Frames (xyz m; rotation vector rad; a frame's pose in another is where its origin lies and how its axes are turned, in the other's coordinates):
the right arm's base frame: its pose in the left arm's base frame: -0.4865 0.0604 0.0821 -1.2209 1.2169 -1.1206
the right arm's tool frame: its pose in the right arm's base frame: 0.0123 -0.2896 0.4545 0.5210 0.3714 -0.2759
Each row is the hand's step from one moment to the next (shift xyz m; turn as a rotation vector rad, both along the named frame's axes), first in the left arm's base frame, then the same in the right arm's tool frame.
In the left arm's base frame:
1: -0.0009 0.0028 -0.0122 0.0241 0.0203 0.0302
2: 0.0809 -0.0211 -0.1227 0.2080 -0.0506 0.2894
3: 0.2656 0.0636 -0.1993 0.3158 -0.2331 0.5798
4: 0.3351 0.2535 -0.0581 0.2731 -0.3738 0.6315
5: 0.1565 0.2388 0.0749 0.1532 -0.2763 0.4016
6: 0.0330 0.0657 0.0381 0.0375 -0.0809 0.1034
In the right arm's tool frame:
1: -0.0038 0.0093 -0.0074 -0.0235 -0.0217 0.0297
2: -0.0255 0.1457 0.0127 0.0095 -0.1478 0.3281
3: -0.1801 0.2652 0.1074 0.1771 -0.3010 0.6069
4: -0.3623 0.1187 0.1861 0.3291 -0.3235 0.6326
5: -0.2672 -0.0668 0.1061 0.2523 -0.2033 0.3951
6: -0.0676 -0.0377 0.0294 0.0747 -0.0504 0.1026

